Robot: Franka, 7 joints.
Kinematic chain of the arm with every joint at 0, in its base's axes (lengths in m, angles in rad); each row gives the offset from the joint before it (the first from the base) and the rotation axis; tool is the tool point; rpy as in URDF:
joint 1: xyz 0 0 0.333 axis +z
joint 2: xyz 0 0 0 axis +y
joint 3: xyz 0 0 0.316 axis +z
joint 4: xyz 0.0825 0 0 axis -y
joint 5: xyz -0.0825 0 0.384 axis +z
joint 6: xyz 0 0 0 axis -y
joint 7: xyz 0.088 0 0 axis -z
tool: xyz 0 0 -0.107 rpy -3.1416 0 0
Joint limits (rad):
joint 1: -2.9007..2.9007
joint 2: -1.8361..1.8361
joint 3: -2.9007..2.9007
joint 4: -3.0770..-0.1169
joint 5: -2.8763..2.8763
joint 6: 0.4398..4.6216
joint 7: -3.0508..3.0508
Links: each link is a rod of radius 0.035 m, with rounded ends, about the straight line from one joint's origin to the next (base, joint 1, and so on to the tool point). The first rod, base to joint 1, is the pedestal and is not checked.
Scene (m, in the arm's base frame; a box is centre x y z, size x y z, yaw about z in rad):
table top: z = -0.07
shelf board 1: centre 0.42 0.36 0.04 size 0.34 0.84 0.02 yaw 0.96
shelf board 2: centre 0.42 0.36 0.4 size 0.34 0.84 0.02 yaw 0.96
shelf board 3: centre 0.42 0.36 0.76 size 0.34 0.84 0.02 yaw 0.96
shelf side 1: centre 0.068 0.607 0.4 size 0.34 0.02 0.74 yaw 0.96
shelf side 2: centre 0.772 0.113 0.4 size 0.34 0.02 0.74 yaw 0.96
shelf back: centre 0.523 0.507 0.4 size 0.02 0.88 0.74 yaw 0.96
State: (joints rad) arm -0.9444 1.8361 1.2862 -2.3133 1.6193 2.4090 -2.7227
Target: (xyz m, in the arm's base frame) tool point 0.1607 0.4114 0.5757
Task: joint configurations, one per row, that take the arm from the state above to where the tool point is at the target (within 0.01 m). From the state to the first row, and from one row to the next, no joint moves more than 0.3 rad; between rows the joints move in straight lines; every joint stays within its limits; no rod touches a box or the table.
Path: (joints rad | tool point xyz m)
1: -0.8791 1.6983 1.2667 -2.5679 1.5325 2.3507 -2.4786 | 0.2639 0.3380 0.2273
2: -0.8138 1.5606 1.2471 -2.8224 1.4457 2.2924 -2.2345 | 0.1219 0.3251 0.2500
3: -0.7485 1.4228 1.2276 -3.0770 1.3589 2.2340 -1.9905 | -0.0091 0.2688 0.2675
4: -0.7078 1.5117 1.4608 -3.0119 1.4116 2.2084 -2.1735 | 0.0055 0.2959 0.3300
5: -0.6672 1.6006 1.6940 -2.9468 1.4642 2.1828 -2.3566 | 0.0197 0.3069 0.4067
6: -0.6265 1.6896 1.9272 -2.8817 1.5169 2.1572 -2.5396 | 0.0354 0.2958 0.4913
7: -0.5859 1.7785 2.1605 -2.8167 1.5695 2.1316 -2.7227 | 0.0541 0.2592 0.5757
8: -0.4874 1.6606 2.0895 -2.5963 1.5958 2.1915 -2.7227 | 0.1091 0.3372 0.5800
9: -0.3890 1.5427 2.0184 -2.3759 1.6221 2.2514 -2.7227 | 0.1607 0.4114 0.5757

